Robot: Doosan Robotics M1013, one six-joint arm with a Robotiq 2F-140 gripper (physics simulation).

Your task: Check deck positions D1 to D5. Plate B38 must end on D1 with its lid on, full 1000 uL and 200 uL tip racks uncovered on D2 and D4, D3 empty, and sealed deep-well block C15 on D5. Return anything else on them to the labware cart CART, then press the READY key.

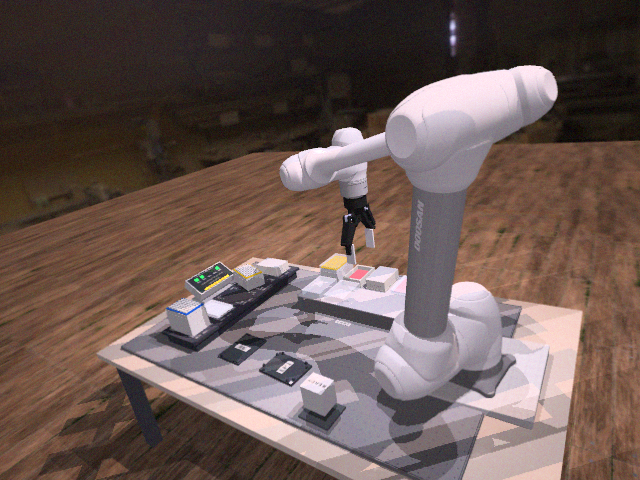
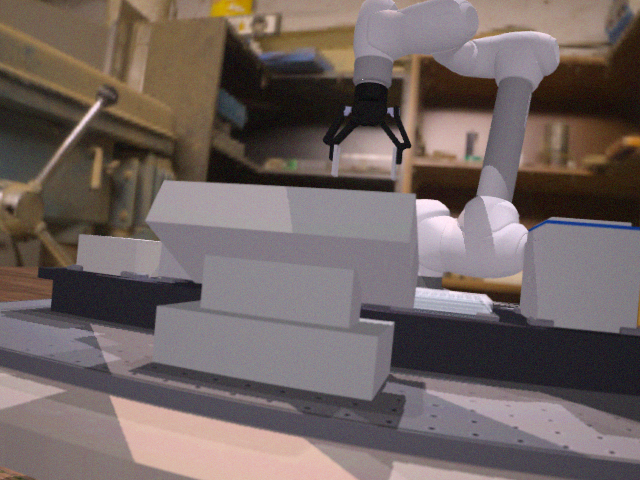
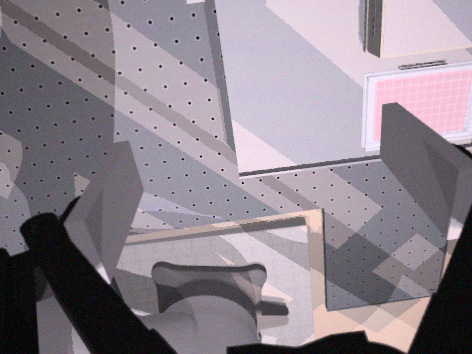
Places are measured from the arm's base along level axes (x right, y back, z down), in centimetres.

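Where they show: gripper, fingertip midpoint: (image 1: 361,254) (image 2: 363,177) (image 3: 257,149); arm's base, origin of the base link: (image 1: 473,368) (image 3: 209,304).
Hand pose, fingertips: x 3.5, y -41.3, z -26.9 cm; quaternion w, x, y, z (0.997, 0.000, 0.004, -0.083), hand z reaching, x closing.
Each offset is from my fingertips to the centre of the thing. "pt": to the spot under its first point.
My gripper (image 1: 360,250) (image 2: 364,164) (image 3: 257,149) is open and empty, above the white labware cart @(dx +11.1, dy -10.8, dz +24.4 cm) (image 1: 351,307) (image 3: 295,100). On the dark deck (image 1: 235,318) stand a blue-edged tip rack @(dx -43.4, dy -51.9, dz +17.8 cm) (image 1: 187,317) (image 2: 581,273), a flat white plate @(dx -31.2, dy -54.0, dz +21.5 cm) (image 1: 218,308) (image 2: 452,301), a yellow-edged tip rack @(dx -8.5, dy -60.1, dz +19.1 cm) (image 1: 248,277) and a white block @(dx +5.5, dy -60.2, dz +20.6 cm) (image 1: 272,266) (image 2: 118,254). A dark stretch lies between the plate and the yellow-edged rack. Deck and labware labels are unreadable. The cart holds a yellow-topped box @(dx +15.3, dy -27.8, dz +15.9 cm) (image 1: 333,264), a red-topped box @(dx +17.0, dy -17.2, dz +20.1 cm) (image 1: 358,274), a grey-white block @(dx +18.6, dy -6.5, dz +19.6 cm) (image 1: 382,279) and a pink plate @(dx +20.2, dy +4.2, dz +20.4 cm) (image 3: 420,105).
A tilted display @(pt dx -23.3, dy -68.1, dz +16.8 cm) (image 1: 209,281) (image 2: 289,222) with green marks stands behind the deck. Two dark pads @(pt dx -37.3, dy -28.2, dz +26.8 cm) (image 1: 242,348) @(pt dx -34.1, dy -2.3, dz +26.7 cm) (image 1: 298,370) lie on the perforated board. A labelled white box @(dx -41.9, dy +15.3, dz +22.5 cm) (image 1: 318,396) stands on another pad near the table's front edge. The arm's base is right of them.
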